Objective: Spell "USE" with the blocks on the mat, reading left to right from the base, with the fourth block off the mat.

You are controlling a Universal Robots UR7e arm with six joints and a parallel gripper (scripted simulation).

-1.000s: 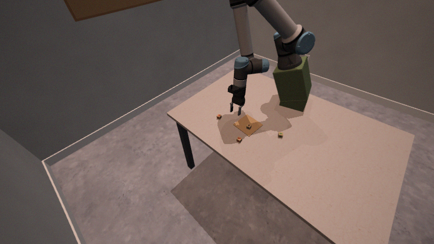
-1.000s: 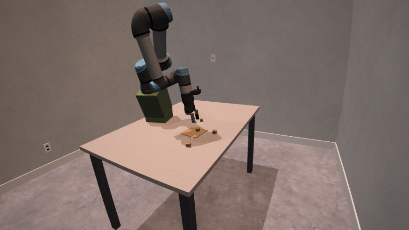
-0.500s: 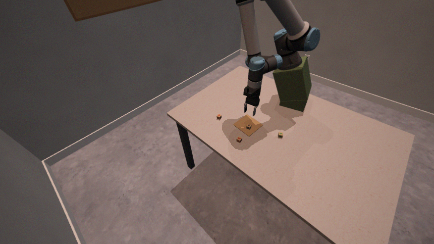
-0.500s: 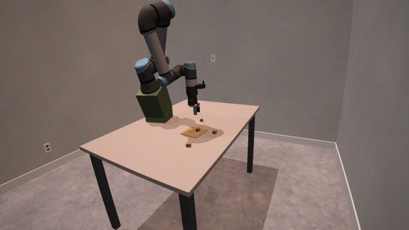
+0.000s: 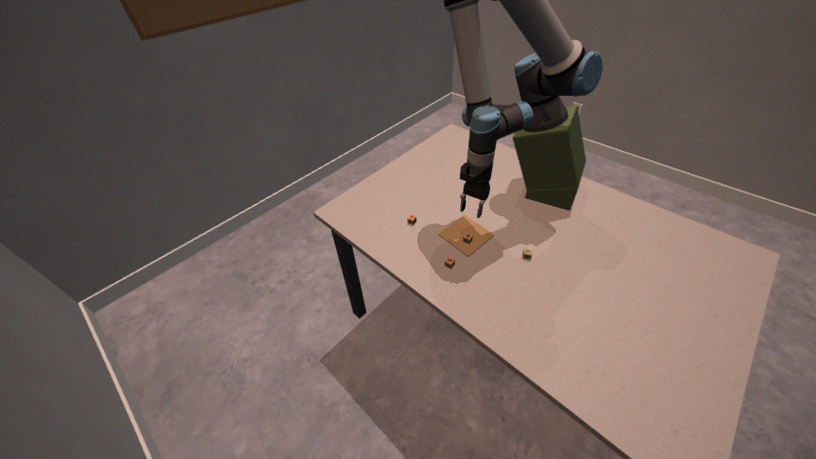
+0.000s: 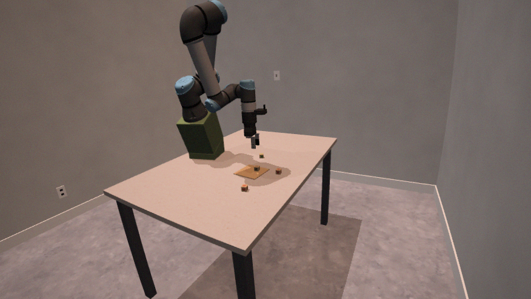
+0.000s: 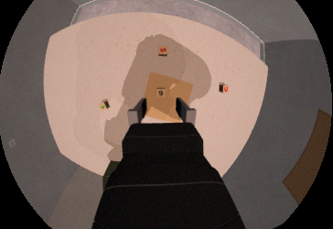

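The mat is 15 cm below my hand, 2 cm to the right of it and 2 cm behind it.
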